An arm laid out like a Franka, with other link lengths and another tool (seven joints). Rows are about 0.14 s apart.
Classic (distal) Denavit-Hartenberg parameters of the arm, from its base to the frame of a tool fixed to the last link. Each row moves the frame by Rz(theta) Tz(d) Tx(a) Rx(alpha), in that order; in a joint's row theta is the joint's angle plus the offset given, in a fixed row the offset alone. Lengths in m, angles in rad.
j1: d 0.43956; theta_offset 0; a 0; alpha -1.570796
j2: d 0; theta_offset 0; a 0; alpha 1.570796
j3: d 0.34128; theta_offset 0; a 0.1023; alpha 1.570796
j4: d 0; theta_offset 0; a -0.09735; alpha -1.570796
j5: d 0.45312; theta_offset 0; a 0; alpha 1.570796
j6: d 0; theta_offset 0; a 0.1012; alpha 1.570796
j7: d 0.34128; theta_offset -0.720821; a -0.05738; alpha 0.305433
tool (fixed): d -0.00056; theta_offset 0; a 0; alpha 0
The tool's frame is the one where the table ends.
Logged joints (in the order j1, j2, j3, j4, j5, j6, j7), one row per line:
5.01 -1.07 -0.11 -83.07 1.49 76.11 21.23
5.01 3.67 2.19 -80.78 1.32 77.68 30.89
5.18 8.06 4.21 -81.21 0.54 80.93 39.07
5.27 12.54 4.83 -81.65 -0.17 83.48 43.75
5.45 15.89 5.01 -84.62 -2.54 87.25 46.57
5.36 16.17 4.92 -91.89 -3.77 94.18 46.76
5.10 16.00 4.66 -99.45 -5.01 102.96 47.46
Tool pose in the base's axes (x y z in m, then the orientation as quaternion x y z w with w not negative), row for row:
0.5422 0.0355 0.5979 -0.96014 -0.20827 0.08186 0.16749
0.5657 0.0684 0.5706 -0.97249 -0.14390 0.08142 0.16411
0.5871 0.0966 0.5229 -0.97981 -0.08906 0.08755 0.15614
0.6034 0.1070 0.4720 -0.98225 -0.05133 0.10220 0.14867
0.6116 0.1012 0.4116 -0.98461 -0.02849 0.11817 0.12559
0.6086 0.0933 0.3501 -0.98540 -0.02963 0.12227 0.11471
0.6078 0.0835 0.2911 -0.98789 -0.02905 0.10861 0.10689
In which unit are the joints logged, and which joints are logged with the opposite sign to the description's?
The joints are logged in degrees. Opposite sign: none.
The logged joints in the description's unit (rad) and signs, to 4 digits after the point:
0.0874 -0.0187 -0.0019 -1.4498 0.0260 1.3284 0.3705
0.0874 0.0641 0.0382 -1.4099 0.0230 1.3558 0.5391
0.0904 0.1407 0.0735 -1.4174 0.0094 1.4125 0.6819
0.0920 0.2189 0.0843 -1.4251 -0.0030 1.4570 0.7636
0.0951 0.2773 0.0874 -1.4769 -0.0443 1.5228 0.8128
0.0935 0.2822 0.0859 -1.6038 -0.0658 1.6438 0.8161
0.0890 0.2793 0.0813 -1.7357 -0.0874 1.7970 0.8283

